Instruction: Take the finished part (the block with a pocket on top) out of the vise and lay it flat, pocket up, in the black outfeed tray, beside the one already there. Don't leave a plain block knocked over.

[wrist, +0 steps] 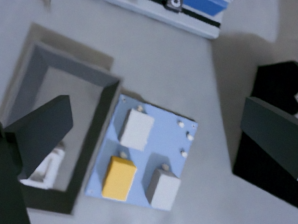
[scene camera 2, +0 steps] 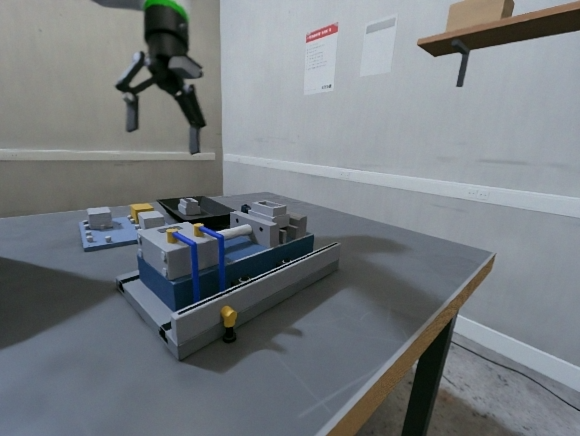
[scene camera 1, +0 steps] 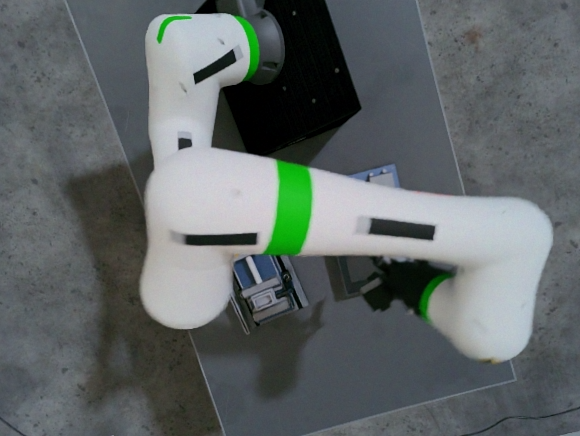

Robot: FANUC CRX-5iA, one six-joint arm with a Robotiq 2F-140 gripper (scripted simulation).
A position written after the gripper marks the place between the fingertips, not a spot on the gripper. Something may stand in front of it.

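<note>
Scene camera 2: gripper [scene camera 2: 168,143]. Wrist view: yellow block [wrist: 121,174], gripper [wrist: 157,111]. Scene camera 1: gripper [scene camera 1: 355,254].
</note>
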